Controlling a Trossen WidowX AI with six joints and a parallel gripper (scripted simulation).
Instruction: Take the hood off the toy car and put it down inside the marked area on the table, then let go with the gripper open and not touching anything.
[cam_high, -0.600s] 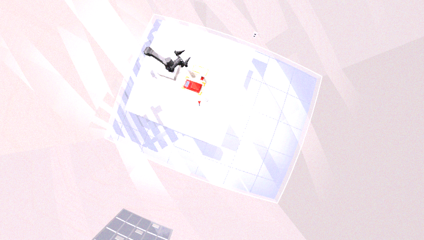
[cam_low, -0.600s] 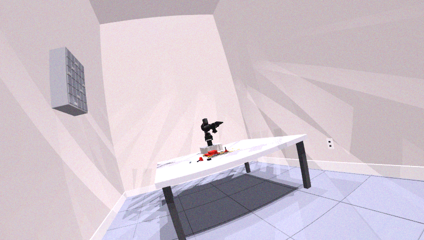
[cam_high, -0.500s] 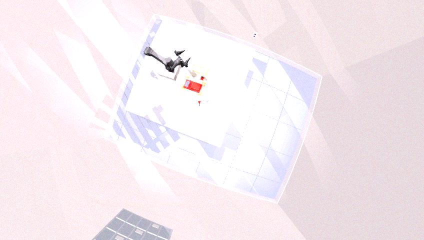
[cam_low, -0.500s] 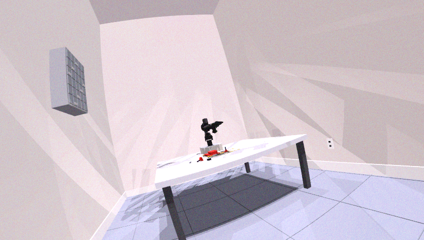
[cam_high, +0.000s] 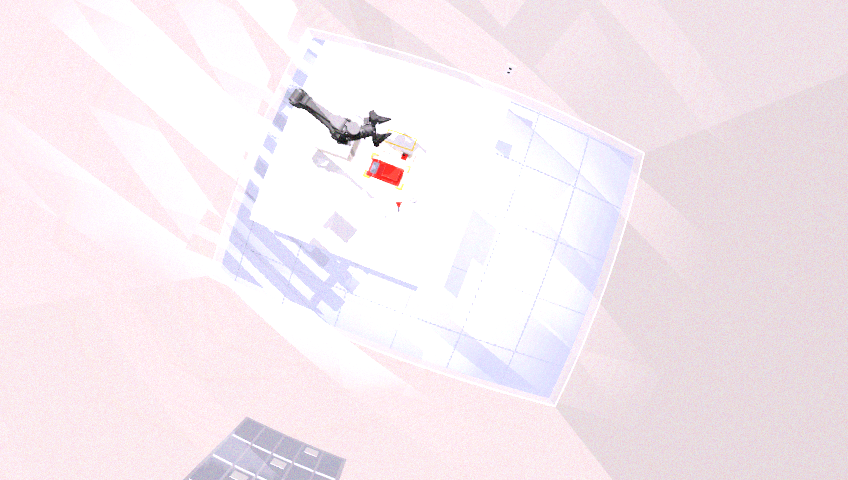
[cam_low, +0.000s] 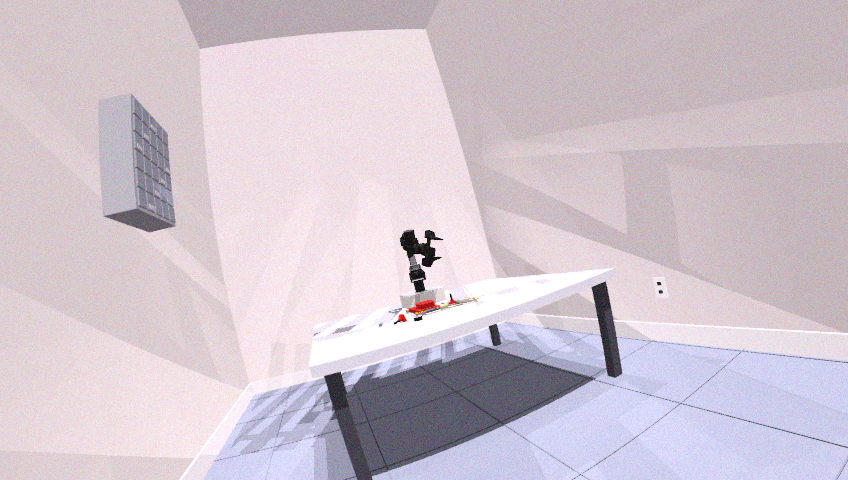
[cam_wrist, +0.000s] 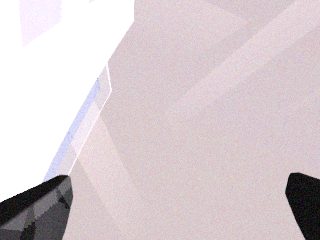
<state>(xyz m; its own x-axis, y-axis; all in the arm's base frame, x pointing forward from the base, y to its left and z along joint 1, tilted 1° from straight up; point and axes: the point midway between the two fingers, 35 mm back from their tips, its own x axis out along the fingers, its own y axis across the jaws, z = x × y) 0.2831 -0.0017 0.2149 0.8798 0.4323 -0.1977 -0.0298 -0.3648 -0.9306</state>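
Right now my gripper tip is 1 cm past the red hood, 17 cm to the left of it and 24 cm above it. Round my gripper tip: tiny round piece: 14 cm ahead, 30 cm to the right, 28 cm below.
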